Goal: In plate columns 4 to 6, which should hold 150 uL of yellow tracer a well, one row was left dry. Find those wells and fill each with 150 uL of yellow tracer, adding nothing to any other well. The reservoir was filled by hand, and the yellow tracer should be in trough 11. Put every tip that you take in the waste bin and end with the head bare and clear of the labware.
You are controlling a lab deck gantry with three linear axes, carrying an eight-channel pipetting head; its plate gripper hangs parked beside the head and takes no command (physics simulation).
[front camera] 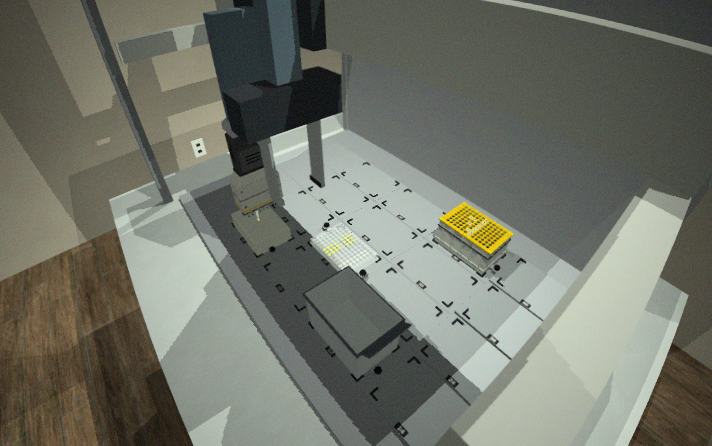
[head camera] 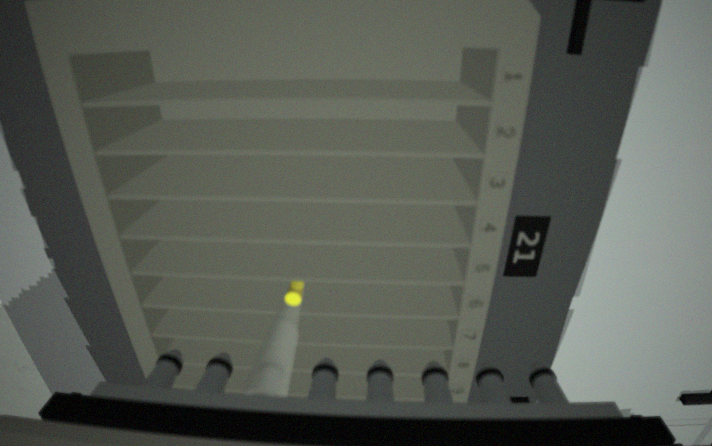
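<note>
The eight-channel head (front camera: 255,191) (head camera: 357,407) is over the pale reservoir (front camera: 262,234) (head camera: 315,31). One tip (front camera: 257,212) (head camera: 278,346) hangs on the third nozzle from the left in the head view, with yellow at its lower end; the other nozzles are bare. Which trough it is over cannot be told; trough 11 does not show. The plate (front camera: 362,258) has two groups of yellow wells with a pale row between them. The yellow tip rack (front camera: 450,229) stands at the right. The grey waste bin (front camera: 333,328) stands in front. My parked plate gripper (front camera: 297,191) is open and empty beside the head.
A black block (front camera: 294,102) and a blue-grey column (front camera: 286,47) stand above the deck beside the head. A pale beam (front camera: 593,315) crosses the right foreground. A label 21 (head camera: 527,245) is on the deck beside the reservoir. Black posts stand at labware corners.
</note>
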